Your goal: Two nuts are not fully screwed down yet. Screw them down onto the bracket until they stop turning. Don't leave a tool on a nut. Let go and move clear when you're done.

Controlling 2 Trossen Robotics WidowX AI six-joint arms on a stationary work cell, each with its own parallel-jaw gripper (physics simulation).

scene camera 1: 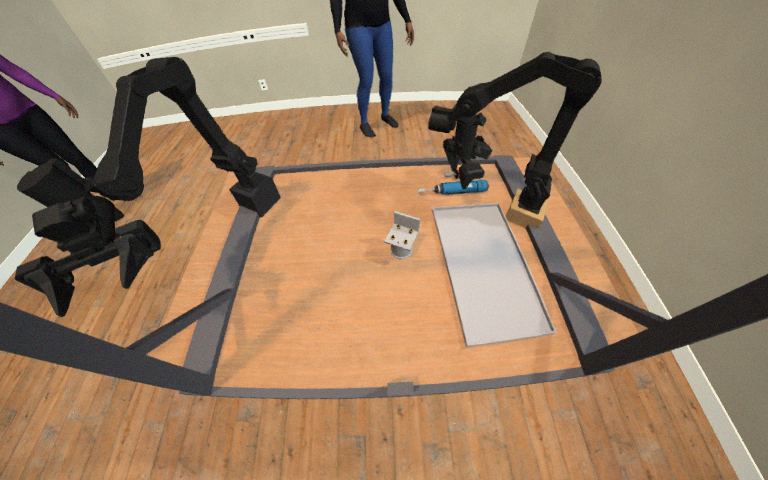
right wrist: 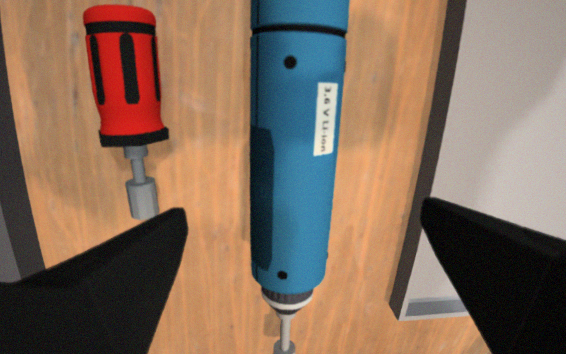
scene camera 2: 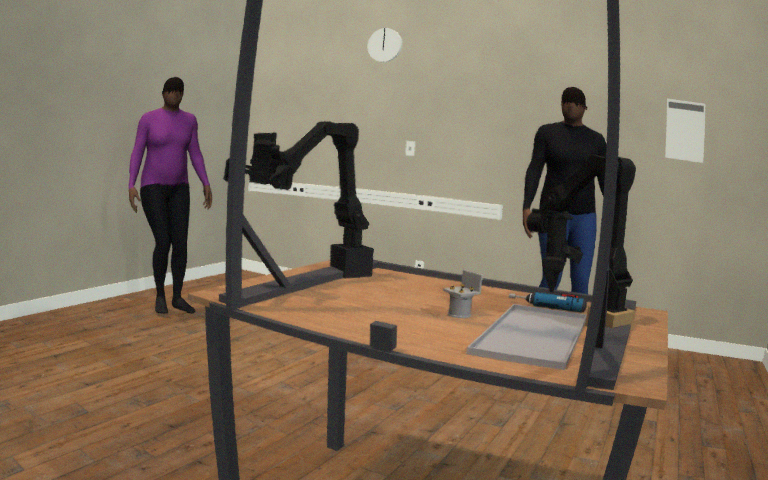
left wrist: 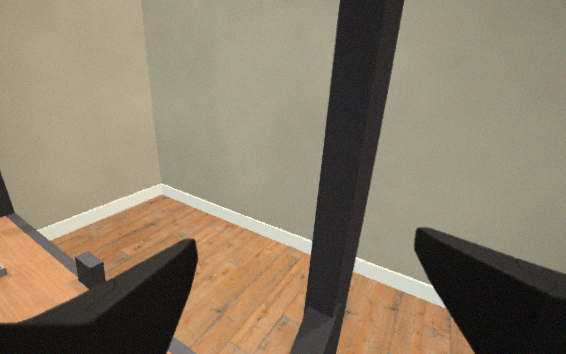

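Seen in the pictures: left gripper, fingertip midpoint: [scene camera 1: 93,301] [scene camera 2: 252,178] [left wrist: 306,243]; right gripper, fingertip midpoint: [scene camera 1: 458,179] [right wrist: 305,214] [scene camera 2: 552,289]; left arm's base at its link origin: [scene camera 1: 250,183] [scene camera 2: 352,246]; right arm's base at its link origin: [scene camera 1: 529,204] [scene camera 2: 612,308].
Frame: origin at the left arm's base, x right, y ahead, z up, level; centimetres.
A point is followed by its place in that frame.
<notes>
The grey bracket [scene camera 1: 407,221] {x -5.3, y 51.4, z 0.2 cm} [scene camera 2: 472,280] {x -5.3, y 51.7, z 0.0 cm} stands on a round pedestal near the table's middle. Several brass-coloured nuts [scene camera 1: 405,242] {x -0.4, y 53.0, z -1.9 cm} [scene camera 2: 461,289] {x -0.5, y 53.1, z -1.6 cm} are on its plate; how far down each sits is too small to tell. A blue power driver [scene camera 1: 480,185] {x -34.4, y 65.6, z -5.5 cm} [scene camera 2: 552,301] {x -30.3, y 60.1, z -6.5 cm} [right wrist: 300,125] {x -33.2, y 61.1, z -5.0 cm} lies on the table behind the tray. A red-handled nut driver [right wrist: 127,75] {x -40.1, y 59.0, z -6.3 cm} lies beside it, mostly hidden in scene camera 1. My right gripper [scene camera 1: 467,182] {x -31.5, y 58.6, z -3.5 cm} [right wrist: 305,214] {x -31.5, y 58.6, z -3.5 cm} is open above the blue driver, its fingers to either side of the body. My left gripper [scene camera 1: 93,298] {x 44.3, y 23.7, z 22.9 cm} [left wrist: 306,243] {x 44.3, y 23.7, z 22.9 cm} is open, far left of the table.
A shallow grey tray [scene camera 1: 492,283] {x -2.3, y 77.1, z -8.6 cm} [scene camera 2: 526,336] {x -4.0, y 74.4, z -8.6 cm} [right wrist: 505,125] {x -22.5, y 67.5, z -8.6 cm} lies right of the bracket. Dark frame rails edge the table, and an upright frame post [left wrist: 350,150] {x 48.3, y 25.9, z 25.8 cm} stands in front of my left gripper. Two people stand beyond the table.
</notes>
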